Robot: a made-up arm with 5 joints. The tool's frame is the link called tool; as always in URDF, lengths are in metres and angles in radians. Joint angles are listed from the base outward.
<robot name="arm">
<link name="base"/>
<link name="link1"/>
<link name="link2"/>
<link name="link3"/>
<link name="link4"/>
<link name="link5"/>
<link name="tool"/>
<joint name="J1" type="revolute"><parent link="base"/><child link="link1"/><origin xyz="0 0 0.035" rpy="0 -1.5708 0"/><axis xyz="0 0 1"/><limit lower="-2.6" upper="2.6"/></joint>
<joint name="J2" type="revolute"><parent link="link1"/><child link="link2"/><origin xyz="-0.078 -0.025 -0.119" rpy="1.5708 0 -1.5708"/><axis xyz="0 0 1"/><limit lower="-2.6" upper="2.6"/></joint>
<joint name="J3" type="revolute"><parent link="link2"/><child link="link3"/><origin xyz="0.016 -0.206 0.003" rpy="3.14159 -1.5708 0"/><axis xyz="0 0 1"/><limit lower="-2.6" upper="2.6"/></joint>
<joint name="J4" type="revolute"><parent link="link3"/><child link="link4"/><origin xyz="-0.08 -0.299 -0.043" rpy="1.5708 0 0"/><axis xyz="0 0 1"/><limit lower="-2.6" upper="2.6"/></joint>
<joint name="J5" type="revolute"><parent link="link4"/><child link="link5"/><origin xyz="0.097 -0.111 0.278" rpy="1.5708 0 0"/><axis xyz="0 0 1"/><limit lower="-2.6" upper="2.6"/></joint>
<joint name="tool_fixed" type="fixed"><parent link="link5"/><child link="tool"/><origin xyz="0.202 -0.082 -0.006" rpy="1.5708 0 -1.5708"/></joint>
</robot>
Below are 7 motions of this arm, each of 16 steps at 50 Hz.
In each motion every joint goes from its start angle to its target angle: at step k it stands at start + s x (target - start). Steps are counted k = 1, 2, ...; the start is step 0. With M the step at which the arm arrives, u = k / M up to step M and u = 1 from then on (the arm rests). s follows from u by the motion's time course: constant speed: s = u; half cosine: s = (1 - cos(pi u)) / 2; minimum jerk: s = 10 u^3 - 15 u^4 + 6 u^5.
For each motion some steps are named. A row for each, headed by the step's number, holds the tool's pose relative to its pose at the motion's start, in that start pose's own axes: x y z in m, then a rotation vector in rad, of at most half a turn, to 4 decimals.
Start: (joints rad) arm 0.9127 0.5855 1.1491 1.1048 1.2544
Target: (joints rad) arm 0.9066 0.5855 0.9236 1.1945 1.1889
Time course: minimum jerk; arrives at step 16
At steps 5, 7, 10, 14, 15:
5: -0.0111 -0.0309 0.0006 -0.0397 0.0072 -0.0034
7: -0.0233 -0.0660 0.0030 -0.0851 0.0146 -0.0064
10: -0.0423 -0.1247 0.0110 -0.1617 0.0253 -0.0097
14: -0.0557 -0.1692 0.0203 -0.2206 0.0320 -0.0106
15: -0.0564 -0.1715 0.0209 -0.2237 0.0323 -0.0106

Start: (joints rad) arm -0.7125 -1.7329 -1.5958 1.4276 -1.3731
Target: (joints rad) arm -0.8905 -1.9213 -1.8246 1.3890 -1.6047
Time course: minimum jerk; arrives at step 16
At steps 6, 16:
6: 0.0259 -0.0061 0.0176 0.0060 -0.0496 0.0422
16: 0.1035 -0.0102 0.0655 0.0318 -0.1524 0.1442

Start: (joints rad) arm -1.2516 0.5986 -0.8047 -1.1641 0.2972
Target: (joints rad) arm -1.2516 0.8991 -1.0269 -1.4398 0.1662
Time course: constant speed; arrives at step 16
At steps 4, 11, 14, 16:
4: 0.0229 0.0697 0.0308 0.1390 -0.0596 -0.0329
11: 0.0645 0.1768 0.1094 0.3842 -0.1677 -0.0933
14: 0.0820 0.2153 0.1518 0.4899 -0.2150 -0.1205
16: 0.0932 0.2382 0.1826 0.5605 -0.2466 -0.1391

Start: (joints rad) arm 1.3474 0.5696 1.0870 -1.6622 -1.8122
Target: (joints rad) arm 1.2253 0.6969 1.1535 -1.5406 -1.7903
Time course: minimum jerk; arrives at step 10
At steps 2, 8, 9, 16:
2: -0.0037 -0.0002 0.0019 0.0033 -0.0074 0.0103
8: -0.0614 -0.0043 0.0257 0.0410 -0.1157 0.1767
9: -0.0647 -0.0046 0.0268 0.0423 -0.1215 0.1865
16: -0.0652 -0.0046 0.0269 0.0426 -0.1225 0.1881

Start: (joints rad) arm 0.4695 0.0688 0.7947 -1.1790 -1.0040
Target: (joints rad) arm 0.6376 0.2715 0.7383 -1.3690 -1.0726
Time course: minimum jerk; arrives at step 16
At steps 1, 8, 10, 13, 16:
1: 0.0001 0.0000 0.0000 -0.0002 -0.0002 0.0001
8: 0.0197 -0.0036 0.0012 -0.0369 -0.0406 0.0191
10: 0.0281 -0.0051 0.0011 -0.0510 -0.0617 0.0291
13: 0.0364 -0.0065 0.0008 -0.0634 -0.0845 0.0399
16: 0.0382 -0.0068 0.0007 -0.0658 -0.0897 0.0423

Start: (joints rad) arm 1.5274 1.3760 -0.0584 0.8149 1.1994
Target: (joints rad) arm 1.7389 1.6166 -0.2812 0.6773 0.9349
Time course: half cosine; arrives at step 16
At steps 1, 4, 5, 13, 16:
1: -0.0008 0.0007 0.0006 0.0018 -0.0007 0.0005
4: -0.0124 0.0107 0.0102 0.0280 -0.0116 0.0072
5: -0.0188 0.0164 0.0157 0.0431 -0.0179 0.0112
13: -0.0754 0.0707 0.0763 0.2033 -0.0844 0.0546
16: -0.0821 0.0772 0.0849 0.2253 -0.0937 0.0605

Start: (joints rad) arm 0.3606 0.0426 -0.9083 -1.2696 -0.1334
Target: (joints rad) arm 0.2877 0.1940 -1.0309 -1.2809 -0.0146
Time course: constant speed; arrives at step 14
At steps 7, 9, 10, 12, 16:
7: 0.0061 0.0510 0.0256 0.0809 0.0635 -0.0747
9: 0.0085 0.0654 0.0343 0.1050 0.0825 -0.0953
10: 0.0098 0.0725 0.0388 0.1172 0.0922 -0.1056
12: 0.0126 0.0867 0.0484 0.1419 0.1118 -0.1258
16: 0.0157 0.1007 0.0586 0.1670 0.1317 -0.1456

